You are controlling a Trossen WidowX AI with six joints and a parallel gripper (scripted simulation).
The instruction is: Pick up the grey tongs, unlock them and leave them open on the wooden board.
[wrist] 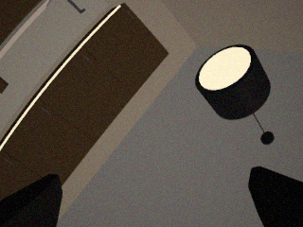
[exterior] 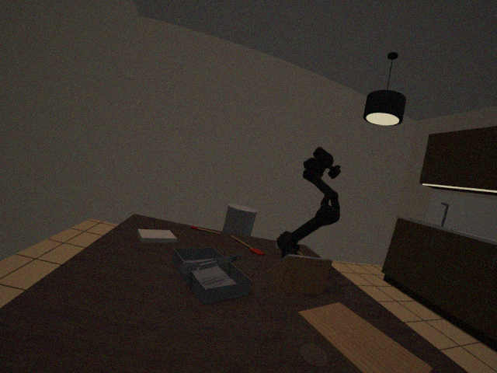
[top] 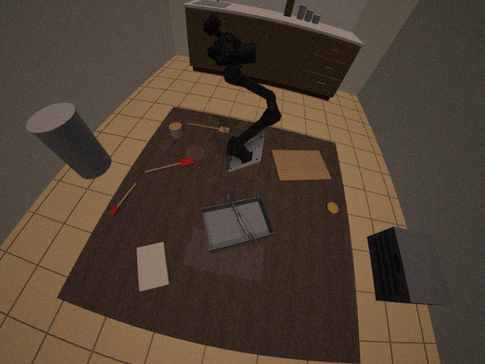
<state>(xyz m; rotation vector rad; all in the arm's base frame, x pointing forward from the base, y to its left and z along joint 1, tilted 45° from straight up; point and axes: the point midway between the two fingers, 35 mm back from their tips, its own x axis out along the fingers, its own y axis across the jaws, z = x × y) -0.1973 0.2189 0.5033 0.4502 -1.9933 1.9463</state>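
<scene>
The grey roasting tin lies 59 cm below my gripper tip, 58 cm ahead of it and 22 cm to the left of it. Also, from my gripper tip: yellow lock piece (55 cm below, 52 cm ahead, 19 cm to the left); then small jar (59 cm below, 28 cm to the right, 6 cm ahead); then wooden board (61 cm below, 56 cm to the left, 12 cm ahead).
</scene>
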